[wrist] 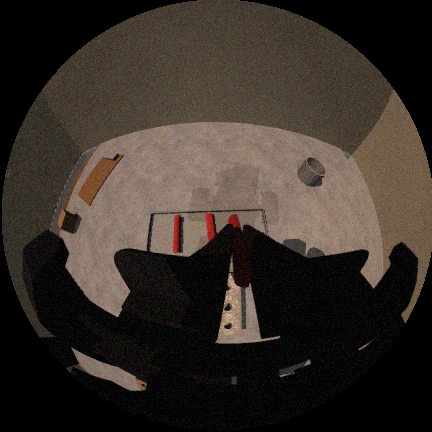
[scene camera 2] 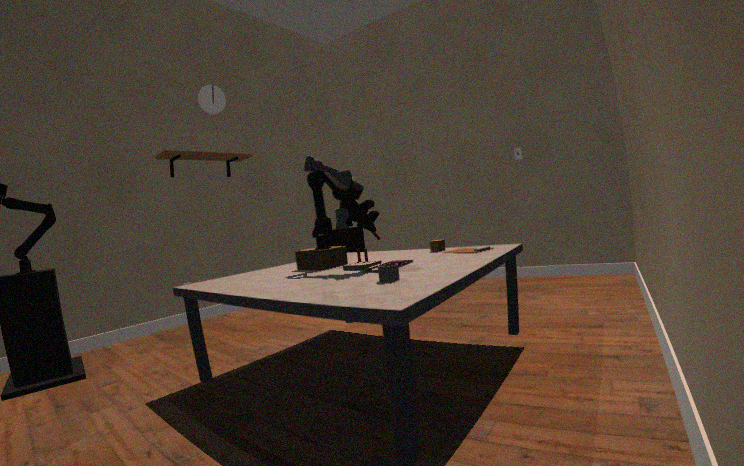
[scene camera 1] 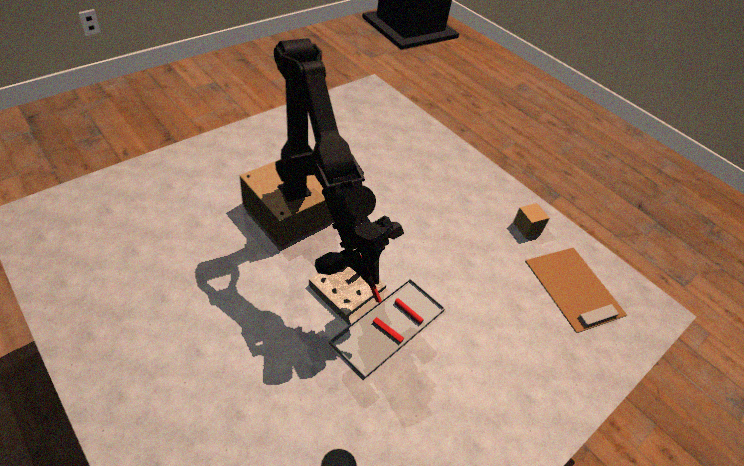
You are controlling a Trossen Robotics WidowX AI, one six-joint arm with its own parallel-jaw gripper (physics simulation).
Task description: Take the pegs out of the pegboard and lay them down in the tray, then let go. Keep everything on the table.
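Where they show: gripper, fingertip midpoint: (wrist: 236, 229) (scene camera 2: 375, 231) (scene camera 1: 375, 285); arm's base, link origin: (scene camera 2: 323, 248) (scene camera 1: 294, 190).
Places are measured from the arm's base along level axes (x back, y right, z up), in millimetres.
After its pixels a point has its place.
My gripper (scene camera 1: 374, 284) @[y 10, x -382, z 68 mm] (scene camera 2: 375, 231) @[y 10, x -382, z 68 mm] (wrist: 236, 229) @[y 10, x -382, z 68 mm] is shut on a red peg (scene camera 1: 377, 295) @[y 10, x -395, z 50 mm] (scene camera 2: 377, 236) @[y 12, x -395, z 45 mm] (wrist: 242, 262) @[y 14, x -357, z 93 mm]. It holds the peg tilted, above the table near the pegboard's tray side. The speckled pegboard (scene camera 1: 341, 294) @[y 23, x -287, z -75 mm] (scene camera 2: 355, 267) @[y 55, x -280, z -85 mm] (wrist: 231, 318) @[y 44, x -248, z -75 mm] has several empty holes. Two upright red pegs stand in it in the scene camera 2 view, one peg (scene camera 2: 359, 255) @[y -39, x -218, z -44 mm] beside another peg (scene camera 2: 366, 255) @[y -48, x -256, z -46 mm]; the arm mostly hides them in the scene camera 1 view. The shallow tray (scene camera 1: 365, 356) @[y 50, x -440, z -96 mm] (wrist: 162, 232) @[y -134, x -388, z -96 mm] holds two lying pegs, one peg (scene camera 1: 409, 310) @[y -97, x -395, z -82 mm] (wrist: 177, 234) @[y -93, x -389, z -83 mm] roughly parallel to the other peg (scene camera 1: 388, 329) @[y -28, x -412, z -87 mm] (wrist: 210, 226) @[y -30, x -420, z -87 mm].
The arm's base stands on a wooden box (scene camera 1: 301, 233) @[y 16, x -70, z -84 mm] (scene camera 2: 321, 258) @[y 78, x -75, z -40 mm]. A small wooden block (scene camera 1: 531, 221) @[y -530, x -339, z -39 mm] (scene camera 2: 437, 245) @[y -529, x -340, z -63 mm] (wrist: 69, 222) @[y -531, x -319, z -70 mm] and an orange-brown board (scene camera 1: 571, 285) @[y -520, x -526, z -95 mm] (wrist: 100, 180) @[y -471, x -507, z -95 mm] with a pale bar (scene camera 1: 598, 315) @[y -502, x -628, z -83 mm] lie off to one side. A grey cup (scene camera 1: 338, 458) @[y 208, x -600, z -91 mm] (scene camera 2: 388, 273) @[y 252, x -648, z -67 mm] (wrist: 311, 172) @[y 205, x -597, z -49 mm] stands beyond the tray.
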